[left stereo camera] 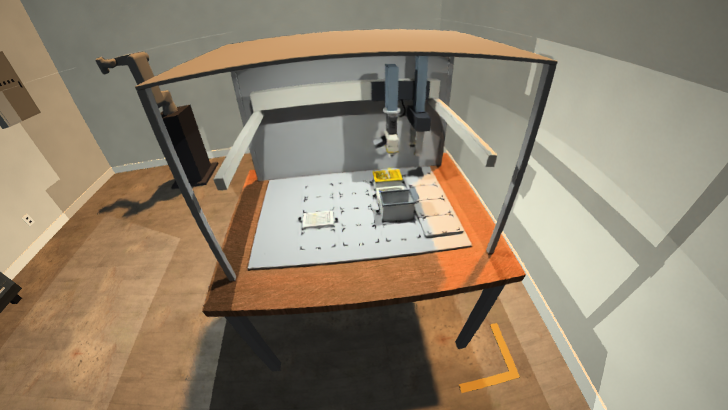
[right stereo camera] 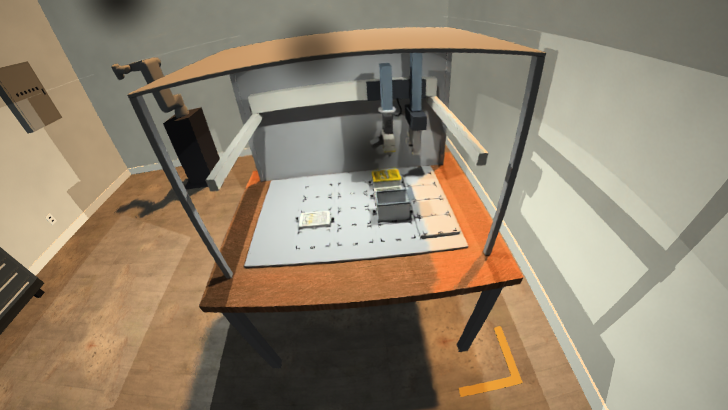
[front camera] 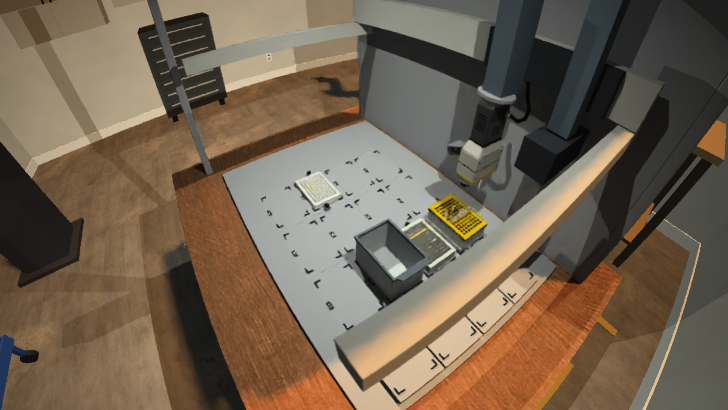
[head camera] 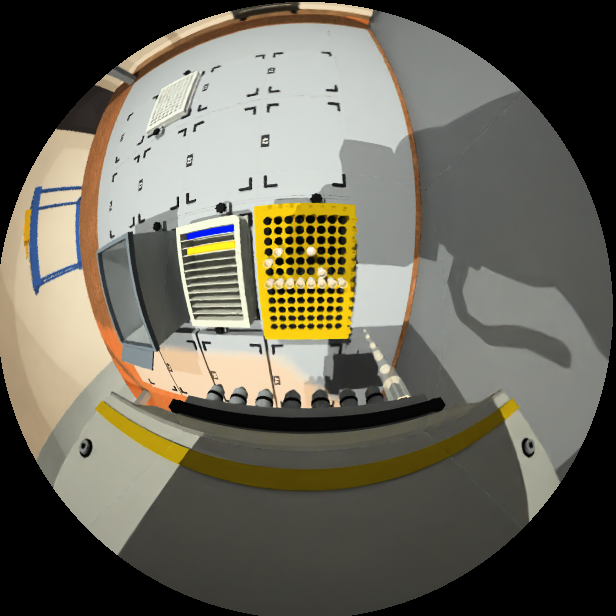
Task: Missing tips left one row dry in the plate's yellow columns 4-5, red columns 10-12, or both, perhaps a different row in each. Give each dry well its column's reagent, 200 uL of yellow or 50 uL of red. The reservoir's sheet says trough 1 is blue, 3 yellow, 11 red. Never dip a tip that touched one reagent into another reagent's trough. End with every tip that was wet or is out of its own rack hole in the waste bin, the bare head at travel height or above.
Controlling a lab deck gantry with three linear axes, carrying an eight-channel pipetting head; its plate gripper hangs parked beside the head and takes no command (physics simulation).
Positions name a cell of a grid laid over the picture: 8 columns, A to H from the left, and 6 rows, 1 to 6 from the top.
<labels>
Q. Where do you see a back panel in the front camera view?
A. At H1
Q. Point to a pipette tip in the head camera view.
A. At F4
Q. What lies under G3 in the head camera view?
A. A back panel.
</labels>
